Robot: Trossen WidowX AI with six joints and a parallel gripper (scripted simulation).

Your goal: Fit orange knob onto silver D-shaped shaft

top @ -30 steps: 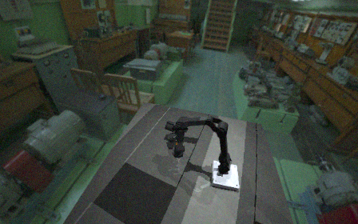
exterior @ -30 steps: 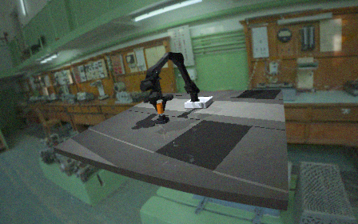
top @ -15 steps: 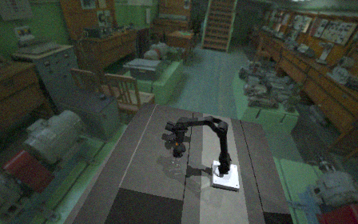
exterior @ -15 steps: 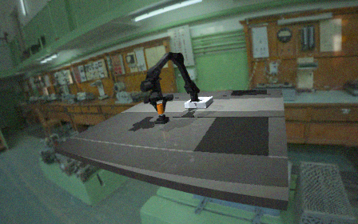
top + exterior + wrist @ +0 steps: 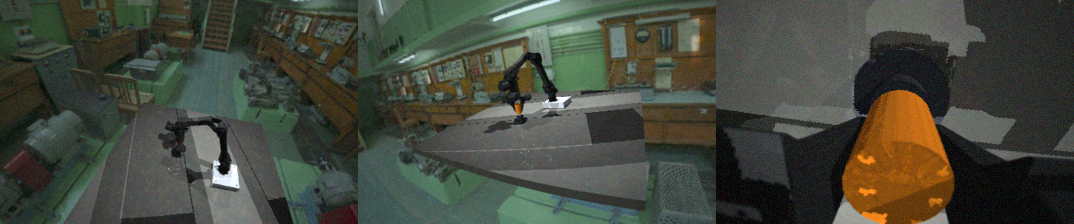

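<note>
The silver shaft lies 4 cm below my gripper tip. From my gripper tip the other things lie so: orange knob (3 cm above).
</note>
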